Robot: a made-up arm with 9 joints. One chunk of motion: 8 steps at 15 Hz.
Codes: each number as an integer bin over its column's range. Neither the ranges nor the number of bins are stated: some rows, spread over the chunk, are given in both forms.
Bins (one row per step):
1: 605 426 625 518 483 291
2: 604 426 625 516 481 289
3: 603 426 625 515 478 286
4: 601 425 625 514 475 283
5: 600 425 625 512 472 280
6: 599 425 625 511 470 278
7: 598 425 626 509 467 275
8: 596 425 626 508 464 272
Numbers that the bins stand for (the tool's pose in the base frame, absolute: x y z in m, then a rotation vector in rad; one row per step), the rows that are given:
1: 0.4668 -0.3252 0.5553 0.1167 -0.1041 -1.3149
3: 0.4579 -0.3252 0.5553 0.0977 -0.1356 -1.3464
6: 0.4402 -0.3296 0.5553 0.0725 -0.1860 -1.3968
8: 0.4270 -0.3296 0.5597 0.0536 -0.2239 -1.4347
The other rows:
2: 0.4624 -0.3252 0.5553 0.1041 -0.1167 -1.3275
4: 0.4491 -0.3296 0.5553 0.0914 -0.1545 -1.3653
5: 0.4447 -0.3296 0.5553 0.0788 -0.1734 -1.3842
7: 0.4358 -0.3296 0.5597 0.0599 -0.2050 -1.4158

